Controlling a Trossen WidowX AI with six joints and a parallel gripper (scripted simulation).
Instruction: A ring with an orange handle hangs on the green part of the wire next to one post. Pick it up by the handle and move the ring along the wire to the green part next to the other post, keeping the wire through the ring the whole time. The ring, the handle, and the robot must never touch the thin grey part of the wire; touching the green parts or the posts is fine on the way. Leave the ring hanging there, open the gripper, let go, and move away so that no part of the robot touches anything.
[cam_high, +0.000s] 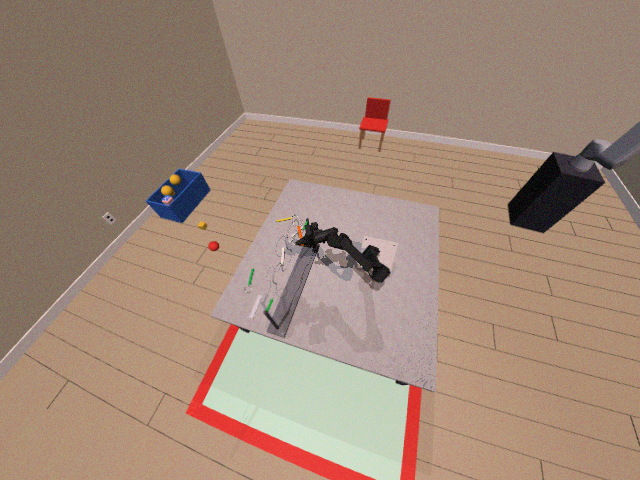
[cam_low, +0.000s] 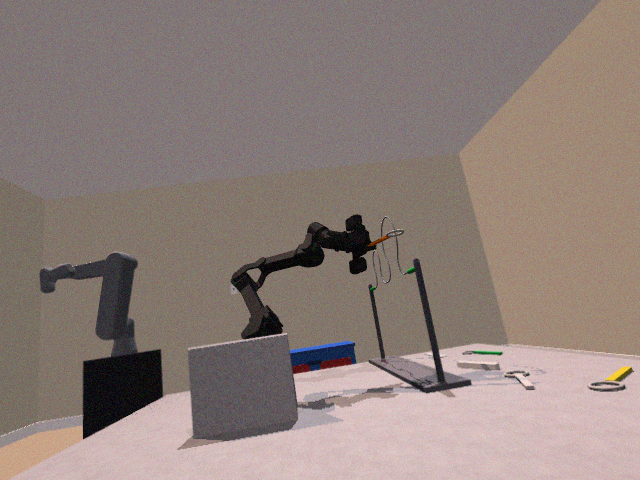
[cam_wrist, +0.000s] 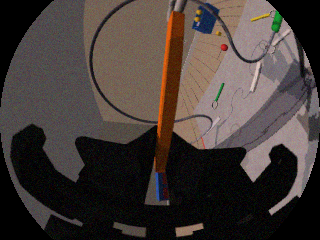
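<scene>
The orange-handled ring lies 9 cm to the right of my gripper tip, 2 cm ahead of it and 1 cm above it.
</scene>
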